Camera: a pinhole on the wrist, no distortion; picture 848 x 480 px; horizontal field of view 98.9 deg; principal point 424.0 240.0 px. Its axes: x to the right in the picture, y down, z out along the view. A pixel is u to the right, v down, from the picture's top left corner.
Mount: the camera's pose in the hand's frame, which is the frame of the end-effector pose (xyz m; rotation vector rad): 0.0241 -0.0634 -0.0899 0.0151 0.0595 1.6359
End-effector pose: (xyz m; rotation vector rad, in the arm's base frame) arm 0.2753 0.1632 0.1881 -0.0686 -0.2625 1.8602
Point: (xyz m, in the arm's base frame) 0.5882 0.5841 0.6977
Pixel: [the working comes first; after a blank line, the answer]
In the camera's frame: -0.4890 -0.2715 0.4689

46 30
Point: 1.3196 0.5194 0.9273
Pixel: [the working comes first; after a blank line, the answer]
In the camera's frame: -1.1884 0.0417 0.5365

outside the picture
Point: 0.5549 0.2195 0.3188
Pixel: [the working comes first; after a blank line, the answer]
In the camera's frame: -0.2428 0.0671 0.1491

outside the picture
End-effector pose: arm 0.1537 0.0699 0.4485 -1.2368 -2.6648 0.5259
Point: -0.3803 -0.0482 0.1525
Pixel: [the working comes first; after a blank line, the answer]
In the camera's frame: -0.3025 -0.1879 0.5472

223 115
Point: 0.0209 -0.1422 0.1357
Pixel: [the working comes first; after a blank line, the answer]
In the camera's frame: -0.0449 0.1231 0.4636

389 336
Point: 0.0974 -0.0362 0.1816
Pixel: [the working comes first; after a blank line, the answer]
In the camera's frame: 0.0552 0.0812 0.3775

477 318
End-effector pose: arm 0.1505 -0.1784 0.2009 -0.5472 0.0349 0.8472
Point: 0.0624 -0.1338 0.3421
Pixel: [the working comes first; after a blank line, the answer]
In the camera's frame: 0.0865 0.0920 0.2471

551 375
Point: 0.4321 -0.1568 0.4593
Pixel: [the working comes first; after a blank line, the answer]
In the camera's frame: -0.2570 -0.0881 0.2690

77 121
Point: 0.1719 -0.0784 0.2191
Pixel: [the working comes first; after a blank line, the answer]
In the camera's frame: 0.0853 -0.0547 0.1540

625 111
